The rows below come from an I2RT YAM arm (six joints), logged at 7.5 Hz.
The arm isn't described. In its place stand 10 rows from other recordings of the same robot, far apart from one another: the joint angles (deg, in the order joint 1, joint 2, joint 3, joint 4, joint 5, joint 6), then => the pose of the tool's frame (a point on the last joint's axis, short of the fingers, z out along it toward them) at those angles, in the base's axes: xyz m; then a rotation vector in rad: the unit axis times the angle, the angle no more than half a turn.
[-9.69 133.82 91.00 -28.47 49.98 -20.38] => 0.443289, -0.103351, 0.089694, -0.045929, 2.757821, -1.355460
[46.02 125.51 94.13 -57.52 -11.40 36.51] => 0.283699, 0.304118, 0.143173, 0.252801, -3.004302, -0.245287
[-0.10 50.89 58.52 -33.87 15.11 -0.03] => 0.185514, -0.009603, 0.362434, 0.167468, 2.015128, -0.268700
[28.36 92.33 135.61 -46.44 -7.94 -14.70] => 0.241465, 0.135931, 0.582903, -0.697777, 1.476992, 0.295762
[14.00 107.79 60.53 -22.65 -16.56 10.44] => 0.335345, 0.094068, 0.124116, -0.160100, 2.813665, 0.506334
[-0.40 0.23 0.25 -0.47 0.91 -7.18] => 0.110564, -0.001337, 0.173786, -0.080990, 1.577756, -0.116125
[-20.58 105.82 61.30 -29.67 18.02 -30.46] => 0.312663, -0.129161, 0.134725, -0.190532, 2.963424, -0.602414
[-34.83 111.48 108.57 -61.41 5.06 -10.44] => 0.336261, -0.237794, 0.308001, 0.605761, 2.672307, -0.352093
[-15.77 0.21 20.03 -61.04 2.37 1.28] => 0.046332, -0.014614, 0.181785, 0.361630, 2.267273, -0.178387
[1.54 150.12 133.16 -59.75 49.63 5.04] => 0.523605, -0.013055, 0.136486, 0.221190, 2.615798, -1.192535
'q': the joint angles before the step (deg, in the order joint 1, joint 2, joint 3, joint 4, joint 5, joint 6). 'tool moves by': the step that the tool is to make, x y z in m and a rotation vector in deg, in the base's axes. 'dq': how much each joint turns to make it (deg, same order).
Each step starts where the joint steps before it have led.
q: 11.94, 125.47, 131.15, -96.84, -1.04, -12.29
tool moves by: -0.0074, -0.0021, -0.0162, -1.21, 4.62, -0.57
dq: -0.06, -1.25, -6.02, 0.01, 0.20, 0.53
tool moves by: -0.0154, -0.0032, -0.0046, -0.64, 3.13, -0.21
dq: 0.00, -3.31, -6.48, -0.02, -0.05, 0.21
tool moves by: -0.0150, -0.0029, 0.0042, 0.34, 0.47, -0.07
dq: 0.00, -3.82, -4.86, 0.64, -0.43, 0.00
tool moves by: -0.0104, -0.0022, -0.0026, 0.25, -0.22, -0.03
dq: -0.02, -3.02, -4.99, 2.23, -0.20, -0.02
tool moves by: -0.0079, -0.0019, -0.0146, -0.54, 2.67, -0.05
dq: -0.04, -1.19, -5.24, 1.33, -0.02, 0.01
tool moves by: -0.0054, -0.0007, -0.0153, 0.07, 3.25, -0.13
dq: -0.01, -0.07, -3.90, 0.66, -0.74, -0.05
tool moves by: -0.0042, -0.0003, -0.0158, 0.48, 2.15, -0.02
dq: 0.00, -0.02, -3.87, 1.83, -0.88, -0.23
